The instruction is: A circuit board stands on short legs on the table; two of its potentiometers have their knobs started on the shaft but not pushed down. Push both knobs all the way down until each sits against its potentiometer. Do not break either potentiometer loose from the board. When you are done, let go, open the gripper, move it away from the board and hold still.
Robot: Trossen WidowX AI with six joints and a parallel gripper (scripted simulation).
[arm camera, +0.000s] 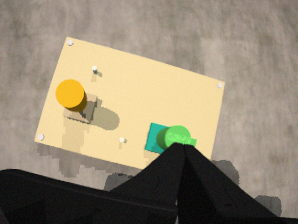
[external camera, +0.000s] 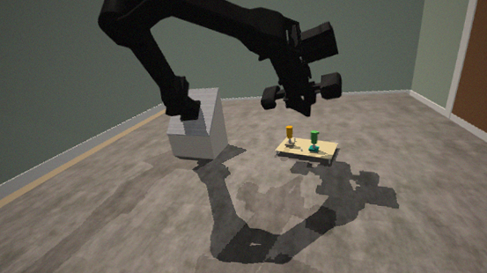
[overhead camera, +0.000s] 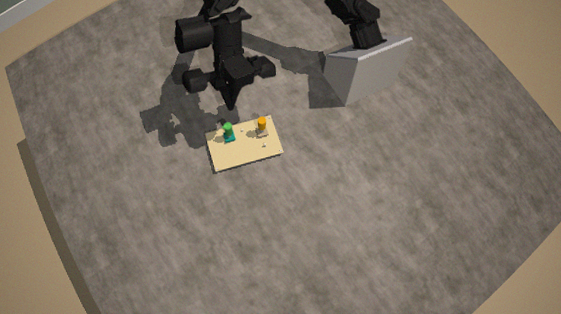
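My gripper tip is now 6 cm past the orange knob, 3 cm to the right of it and 7 cm above it. The rest, counted from my gripper tip: green knob (1 cm ahead, 1 cm to the left, 6 cm below).
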